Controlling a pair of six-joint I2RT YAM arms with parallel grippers.
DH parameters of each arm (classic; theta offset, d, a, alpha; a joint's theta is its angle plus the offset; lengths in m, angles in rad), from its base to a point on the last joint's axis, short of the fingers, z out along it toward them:
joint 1: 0 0.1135 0.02 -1.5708
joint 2: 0 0 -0.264 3.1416
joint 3: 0.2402 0 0.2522 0
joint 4: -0.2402 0 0.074 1.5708
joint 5: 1.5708 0 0 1.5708
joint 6: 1.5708 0.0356 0 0
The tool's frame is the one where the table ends.
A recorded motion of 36 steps. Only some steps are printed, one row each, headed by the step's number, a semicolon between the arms.
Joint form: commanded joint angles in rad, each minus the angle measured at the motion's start. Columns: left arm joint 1, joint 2, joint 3, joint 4, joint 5, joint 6; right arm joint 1, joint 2, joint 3, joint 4, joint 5, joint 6.
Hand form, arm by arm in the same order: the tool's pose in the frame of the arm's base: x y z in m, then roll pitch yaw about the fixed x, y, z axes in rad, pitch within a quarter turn. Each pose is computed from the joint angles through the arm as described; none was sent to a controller.
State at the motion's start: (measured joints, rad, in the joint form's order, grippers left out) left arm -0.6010 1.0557 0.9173 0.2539 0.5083 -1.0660; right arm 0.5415 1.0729 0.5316 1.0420 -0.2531 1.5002
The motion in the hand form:
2: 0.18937 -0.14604 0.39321 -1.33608 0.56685 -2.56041; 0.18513 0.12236 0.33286 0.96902 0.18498 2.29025
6: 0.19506 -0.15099 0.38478 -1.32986 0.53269 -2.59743; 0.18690 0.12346 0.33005 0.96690 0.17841 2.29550
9: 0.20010 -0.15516 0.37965 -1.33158 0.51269 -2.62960; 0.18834 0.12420 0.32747 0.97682 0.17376 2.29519
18: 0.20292 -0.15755 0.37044 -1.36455 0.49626 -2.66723; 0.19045 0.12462 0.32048 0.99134 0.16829 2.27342
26: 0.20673 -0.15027 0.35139 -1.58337 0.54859 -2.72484; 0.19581 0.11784 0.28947 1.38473 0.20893 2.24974
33: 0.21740 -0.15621 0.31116 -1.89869 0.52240 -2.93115; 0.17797 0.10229 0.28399 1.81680 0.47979 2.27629
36: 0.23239 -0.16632 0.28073 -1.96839 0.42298 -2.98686; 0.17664 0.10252 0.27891 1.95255 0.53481 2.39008
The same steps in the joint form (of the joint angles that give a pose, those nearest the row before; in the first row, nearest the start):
2: 0.0186 -0.0182 -0.0062 0.1011 0.0151 -0.0410; 0.0031 -0.0096 -0.0049 0.1060 0.0046 0.0182
6: 0.0183 0.0133 -0.0305 0.1725 0.0462 -0.0897; 0.0031 0.0074 -0.0097 0.1310 0.0039 0.0273
9: 0.0187 0.0423 -0.0378 0.2141 0.0727 -0.1187; 0.0031 0.0153 -0.0129 0.1320 0.0072 0.0284
18: 0.0194 0.0563 -0.0548 0.2160 0.0944 -0.1258; 0.0032 0.0298 -0.0290 0.1448 0.0290 0.0169
26: 0.0509 0.0398 -0.0442 -0.0445 0.0890 0.0511; -0.0314 -0.0688 -0.0361 -0.3475 0.0487 -0.1038
33: 0.0549 0.1188 -0.0251 -0.3206 0.1082 0.2490; -0.0338 -0.2207 0.0626 -1.0024 0.1727 -0.4397
36: 0.0549 0.2237 -0.0388 -0.3112 0.1379 0.2380; -0.0337 -0.2095 0.0916 -1.1300 0.1492 -0.5328

